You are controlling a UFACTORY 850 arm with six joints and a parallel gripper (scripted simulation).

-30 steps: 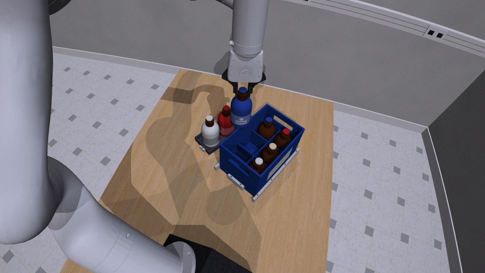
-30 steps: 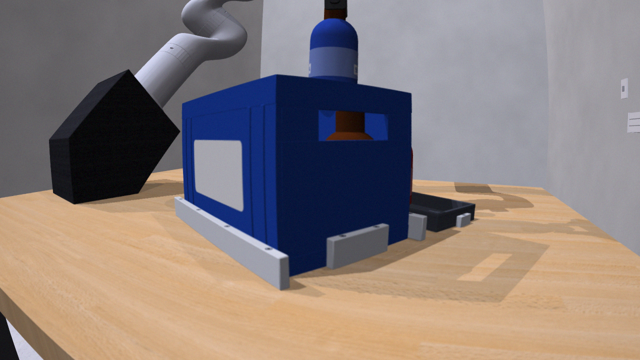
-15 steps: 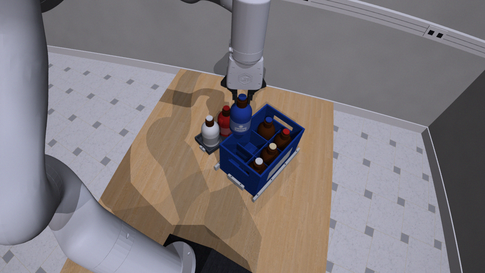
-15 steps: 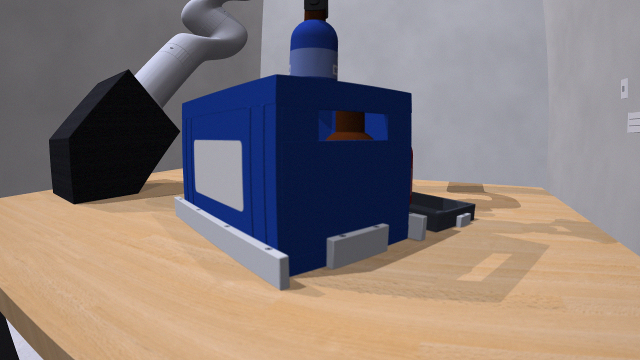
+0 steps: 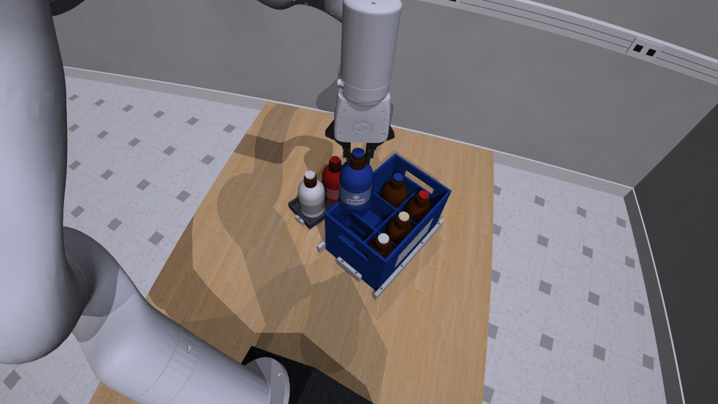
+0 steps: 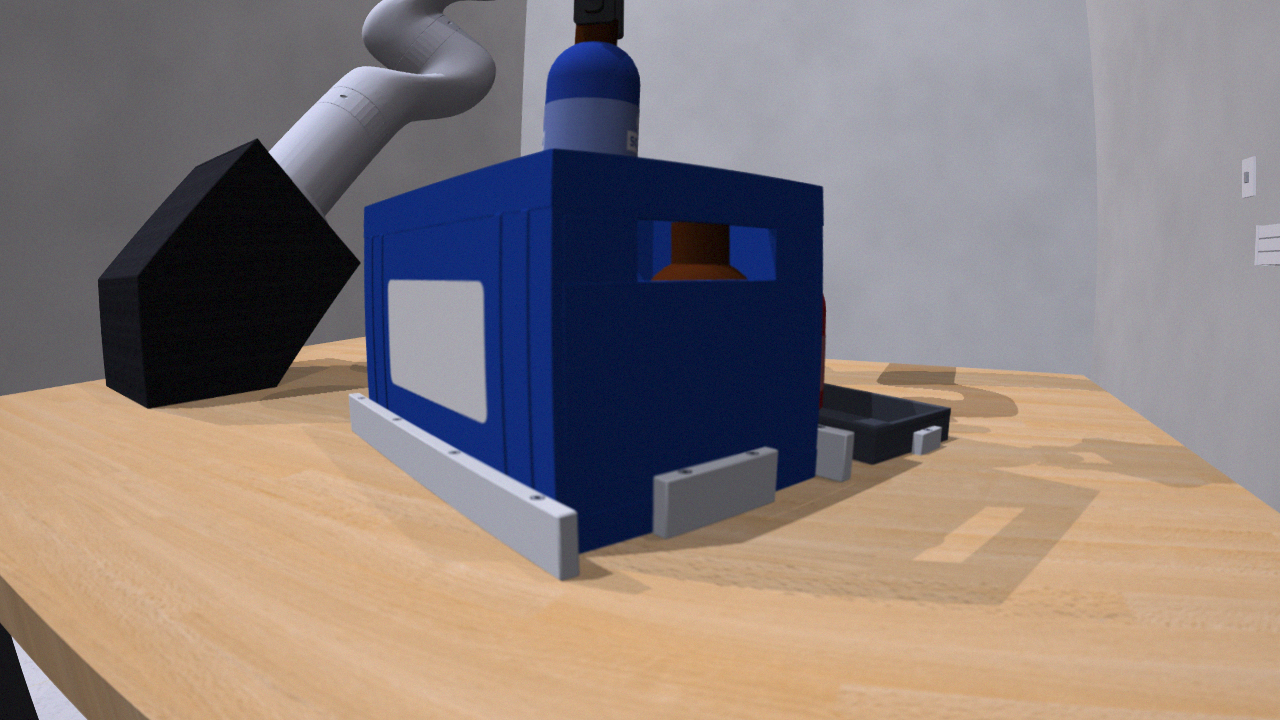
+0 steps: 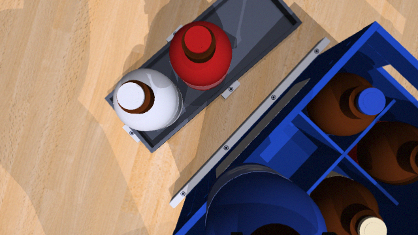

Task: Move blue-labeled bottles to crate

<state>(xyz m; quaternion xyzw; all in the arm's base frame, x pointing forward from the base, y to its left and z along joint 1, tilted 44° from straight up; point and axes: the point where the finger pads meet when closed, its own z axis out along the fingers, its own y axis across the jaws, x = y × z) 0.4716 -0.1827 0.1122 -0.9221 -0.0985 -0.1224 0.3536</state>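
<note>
Now: the blue-labeled bottle 70 mm below my hand. Also, from my hand: white-labeled bottle (60 mm ahead, 130 mm to the left, 250 mm below); then blue crate (20 mm ahead, 90 mm to the right, 250 mm below); then red-labeled bottle (130 mm ahead, 80 mm to the left, 250 mm below).
</note>
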